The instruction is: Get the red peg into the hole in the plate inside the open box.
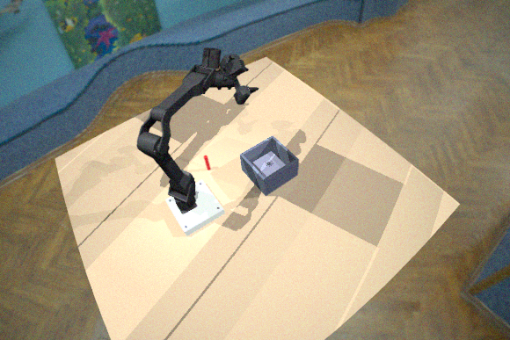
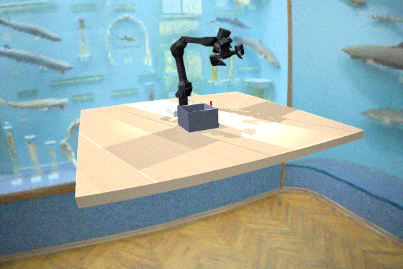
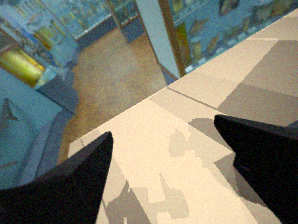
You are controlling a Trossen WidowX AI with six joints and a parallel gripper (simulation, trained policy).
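My gripper tip is 280 mm above the red peg, 250 mm past it and 20 mm to the left of it. Round my gripper tip: pale plate: 280 mm below, 180 mm to the right, 60 mm behind; blue-grey box: 300 mm below, 180 mm to the right, 60 mm behind.
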